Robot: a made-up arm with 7 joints. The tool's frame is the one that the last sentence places.
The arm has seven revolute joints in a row. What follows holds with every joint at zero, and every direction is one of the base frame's.
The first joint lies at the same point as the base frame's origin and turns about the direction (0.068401, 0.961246, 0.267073).
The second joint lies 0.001 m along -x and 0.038 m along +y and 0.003 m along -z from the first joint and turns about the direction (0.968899, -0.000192, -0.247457).
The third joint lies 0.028 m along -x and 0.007 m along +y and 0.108 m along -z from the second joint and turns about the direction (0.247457, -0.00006, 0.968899).
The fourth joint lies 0.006 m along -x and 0.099 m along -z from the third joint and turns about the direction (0.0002, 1, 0.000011).
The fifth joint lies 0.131 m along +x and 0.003 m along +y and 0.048 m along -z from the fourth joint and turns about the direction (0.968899, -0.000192, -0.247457).
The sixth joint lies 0.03 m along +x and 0.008 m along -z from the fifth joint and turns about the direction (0.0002, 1, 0.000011).
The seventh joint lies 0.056 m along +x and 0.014 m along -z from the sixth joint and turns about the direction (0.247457, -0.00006, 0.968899).
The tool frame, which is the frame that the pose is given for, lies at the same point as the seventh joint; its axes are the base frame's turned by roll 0, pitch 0.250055 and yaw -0.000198 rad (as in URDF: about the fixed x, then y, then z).
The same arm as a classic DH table. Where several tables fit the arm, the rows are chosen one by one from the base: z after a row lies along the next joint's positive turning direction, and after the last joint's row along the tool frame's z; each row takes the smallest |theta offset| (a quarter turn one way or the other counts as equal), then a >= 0, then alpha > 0; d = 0 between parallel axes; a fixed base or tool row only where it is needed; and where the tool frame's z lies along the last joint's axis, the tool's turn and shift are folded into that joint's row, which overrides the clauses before.
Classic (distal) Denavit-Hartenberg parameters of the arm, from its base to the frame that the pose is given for. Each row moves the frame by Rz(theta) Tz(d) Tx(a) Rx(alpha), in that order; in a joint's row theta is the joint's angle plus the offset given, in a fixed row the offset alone. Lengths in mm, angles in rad.
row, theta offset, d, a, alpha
base (fixed), -0.0710, 0.0, 0.0, -1.3004
joint 1, -1.3111, 35.7, -13.5, -1.5708
joint 2, 1.2915, -0.6, -7.0, 1.5708
joint 3, 1.5708, -209.0, 18.7, -1.5708
joint 4, 1.5708, 3.0, 14.1, 1.5708
joint 5, 0.0000, 169.9, 0.3, -1.5708
joint 6, -1.5708, 0.0, 57.7, 1.5708
joint 7, 0.0000, 0.3, 0.0, 0.0000

